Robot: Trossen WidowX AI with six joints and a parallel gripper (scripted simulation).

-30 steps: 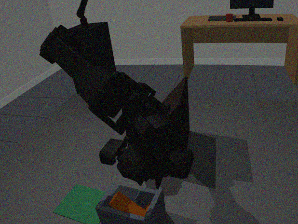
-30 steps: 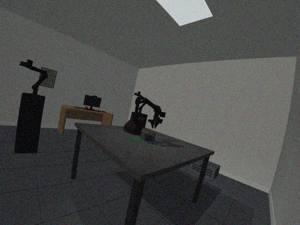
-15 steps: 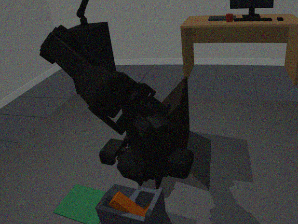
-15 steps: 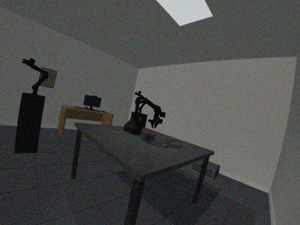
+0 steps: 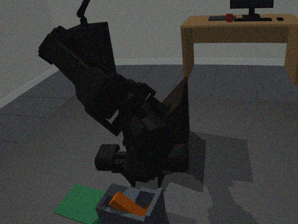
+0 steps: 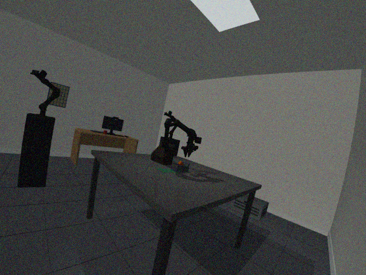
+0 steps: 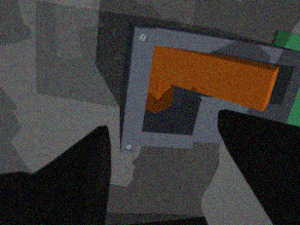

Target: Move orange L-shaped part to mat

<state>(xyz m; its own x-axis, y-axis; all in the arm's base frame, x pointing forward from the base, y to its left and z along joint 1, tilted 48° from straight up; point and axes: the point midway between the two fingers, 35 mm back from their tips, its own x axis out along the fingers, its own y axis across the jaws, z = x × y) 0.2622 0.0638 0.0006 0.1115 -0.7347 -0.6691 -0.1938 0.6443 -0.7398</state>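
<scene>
My gripper tip is now 10 cm above the orange L-shaped part, 4 cm to the left of it and 1 cm past it. Also, from my gripper tip: green mat: 21 cm to the right, 15 cm below, 1 cm behind.
</scene>
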